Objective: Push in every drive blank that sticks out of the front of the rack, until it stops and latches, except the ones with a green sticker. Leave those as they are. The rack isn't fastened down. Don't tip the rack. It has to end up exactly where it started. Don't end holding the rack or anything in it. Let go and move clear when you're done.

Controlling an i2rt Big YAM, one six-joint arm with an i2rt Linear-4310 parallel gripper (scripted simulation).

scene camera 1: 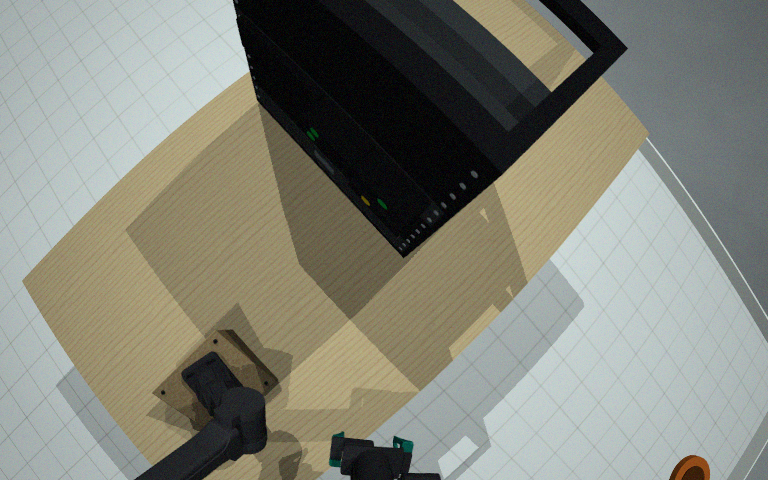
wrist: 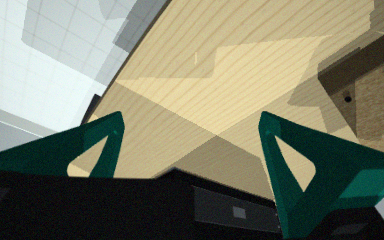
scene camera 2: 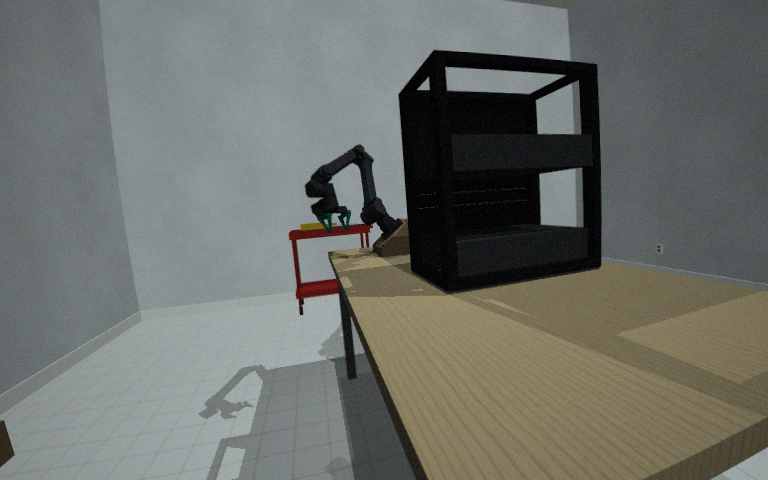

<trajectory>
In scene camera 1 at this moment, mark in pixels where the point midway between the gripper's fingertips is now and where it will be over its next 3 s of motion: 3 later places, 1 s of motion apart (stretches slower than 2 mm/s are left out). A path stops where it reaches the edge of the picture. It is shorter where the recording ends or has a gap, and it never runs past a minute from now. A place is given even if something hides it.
My gripper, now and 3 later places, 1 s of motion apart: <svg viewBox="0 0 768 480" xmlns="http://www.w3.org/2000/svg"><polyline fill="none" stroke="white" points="368,436 406,430 514,396 601,355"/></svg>
</trajectory>
